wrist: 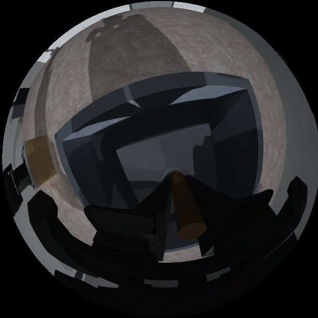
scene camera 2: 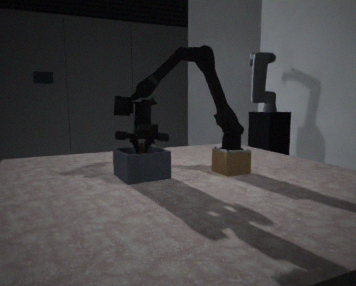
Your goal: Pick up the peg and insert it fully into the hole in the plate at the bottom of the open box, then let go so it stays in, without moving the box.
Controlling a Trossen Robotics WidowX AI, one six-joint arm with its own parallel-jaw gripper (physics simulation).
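Frame: origin at the arm's base, x back, y right, z up, level; millimetres.
Seen in the pictures: arm's base, origin of the base link: (scene camera 2: 231, 148).
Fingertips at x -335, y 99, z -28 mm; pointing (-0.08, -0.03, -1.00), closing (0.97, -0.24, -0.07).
Offsets run from my fingertips to a thing's top centre. Level surfaces: height alone.
The blue-grey open box {dx +2, dy +1, dz +38 mm} (scene camera 2: 150, 167) (wrist: 254, 112) stands on the table at the left of the middle in the scene view. In the wrist view the lighter grey plate (wrist: 160, 152) lies at its bottom. The brown peg {dx +1, dy -2, dz +64 mm} (scene camera 2: 141, 148) (wrist: 187, 210) stands roughly upright inside the box. My gripper (scene camera 2: 142, 150) (wrist: 177, 179) reaches down into the box and is shut on the peg. The peg's lower end is at the plate's hole, whose pale rim shows just behind the peg. How deep the peg sits is hidden by the fingers and box wall.
The arm's base stands on a tan block (scene camera 2: 231, 162) (wrist: 41, 161) to the right of the box in the scene view. A grey robot arm (scene camera 2: 259, 80) stands on a black pedestal (scene camera 2: 270, 131) beyond the table {dz -60 mm} (scene camera 2: 75, 230). The box walls surround the fingers.
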